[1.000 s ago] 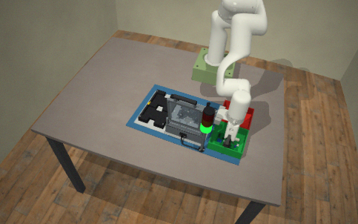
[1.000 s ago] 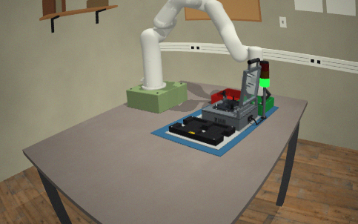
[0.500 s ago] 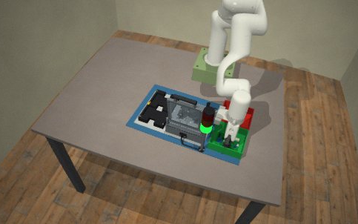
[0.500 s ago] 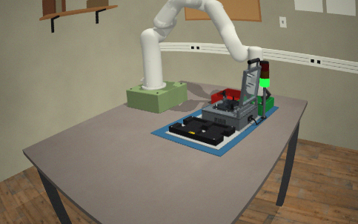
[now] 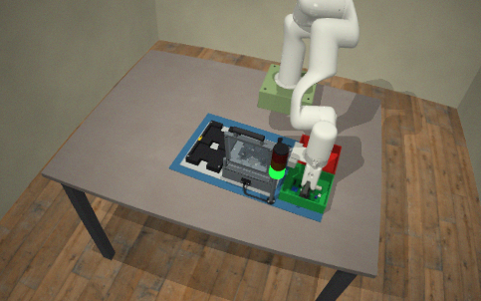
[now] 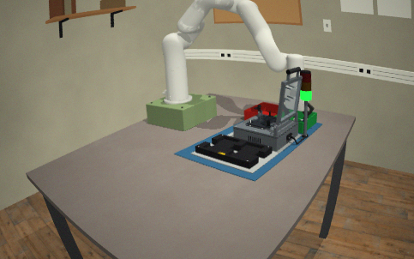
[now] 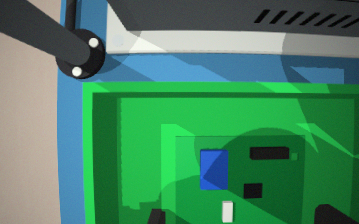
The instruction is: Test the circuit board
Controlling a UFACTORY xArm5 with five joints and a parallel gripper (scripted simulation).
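My hand is right at the green bin. From my hand the other things lie so: nest 190 mm to the right, 50 mm behind, 50 mm above; green circuit board 10 mm below; red bin 150 mm behind, 10 mm to the left.
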